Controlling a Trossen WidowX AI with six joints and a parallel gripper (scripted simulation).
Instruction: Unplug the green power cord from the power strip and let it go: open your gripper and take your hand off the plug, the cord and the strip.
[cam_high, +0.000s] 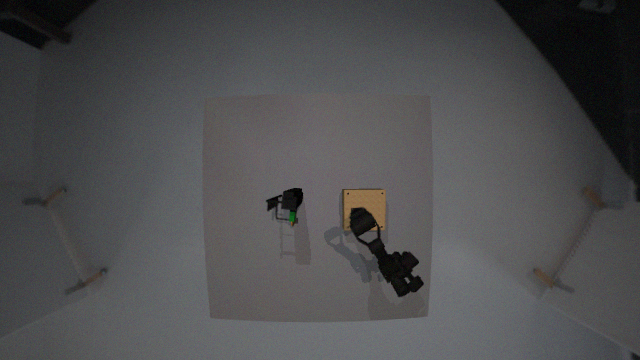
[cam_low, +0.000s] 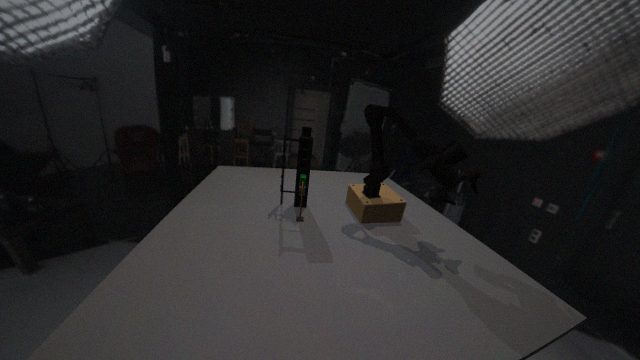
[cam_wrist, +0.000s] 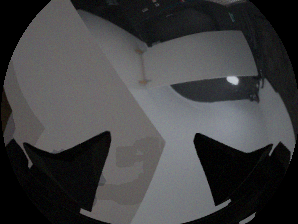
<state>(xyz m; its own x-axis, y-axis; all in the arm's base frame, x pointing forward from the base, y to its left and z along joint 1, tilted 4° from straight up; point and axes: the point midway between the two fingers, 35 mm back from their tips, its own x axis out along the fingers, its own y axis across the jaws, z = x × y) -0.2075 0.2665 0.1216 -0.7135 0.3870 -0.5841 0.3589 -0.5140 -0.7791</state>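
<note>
The green plug lies 540 mm ahead of my gripper tip, 340 mm to the right of it and 40 mm below it.
</note>
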